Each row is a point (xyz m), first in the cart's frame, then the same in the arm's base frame.
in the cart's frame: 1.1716 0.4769 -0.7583
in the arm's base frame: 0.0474 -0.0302 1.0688
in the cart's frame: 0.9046 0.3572 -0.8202
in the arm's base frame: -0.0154 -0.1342 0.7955
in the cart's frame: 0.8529 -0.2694 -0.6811
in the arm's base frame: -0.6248 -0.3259 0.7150
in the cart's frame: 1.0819 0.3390 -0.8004
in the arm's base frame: -0.0474 -0.1325 0.9720
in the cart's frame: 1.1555 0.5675 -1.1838
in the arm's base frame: 0.3398 -0.3522 1.0519
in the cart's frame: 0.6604 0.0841 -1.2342
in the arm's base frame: -0.0348 -0.6204 0.5332
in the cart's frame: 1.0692 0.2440 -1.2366
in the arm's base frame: 0.0899 -0.5568 0.9492
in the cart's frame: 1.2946 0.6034 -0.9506
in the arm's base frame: 0.2487 -0.1374 1.1955
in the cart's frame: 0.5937 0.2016 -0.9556
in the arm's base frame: -0.0707 -0.3183 0.4757
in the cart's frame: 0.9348 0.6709 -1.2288
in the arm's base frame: 0.4597 -0.3315 0.8360
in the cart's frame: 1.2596 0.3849 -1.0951
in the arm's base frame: 0.1337 -0.3706 1.1480
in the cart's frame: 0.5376 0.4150 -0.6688
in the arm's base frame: -0.0282 0.0386 0.4337
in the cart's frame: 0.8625 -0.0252 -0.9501
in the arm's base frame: -0.2791 -0.4366 0.7332
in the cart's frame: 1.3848 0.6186 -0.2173
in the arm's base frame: -0.1095 0.5012 1.2954
